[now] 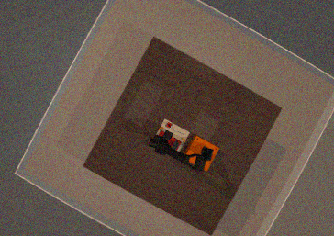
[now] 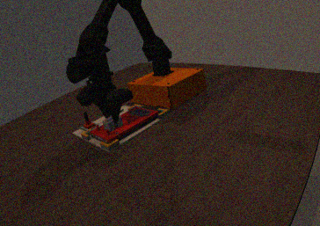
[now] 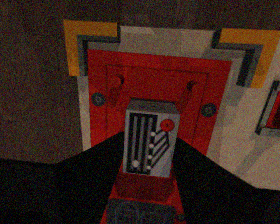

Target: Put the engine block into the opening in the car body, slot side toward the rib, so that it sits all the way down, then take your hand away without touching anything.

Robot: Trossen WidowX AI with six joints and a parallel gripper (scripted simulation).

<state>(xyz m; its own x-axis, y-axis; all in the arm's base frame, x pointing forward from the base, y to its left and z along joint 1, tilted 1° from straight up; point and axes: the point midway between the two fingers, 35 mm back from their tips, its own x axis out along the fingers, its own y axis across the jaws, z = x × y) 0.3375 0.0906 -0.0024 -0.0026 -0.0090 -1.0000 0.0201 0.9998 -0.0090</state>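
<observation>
Now: gripper tip 130 mm to the left of the upright peg, 20 mm short of it and 10 mm above it. The rest, counted from my gripper tip: engine block 10 mm below.
</observation>
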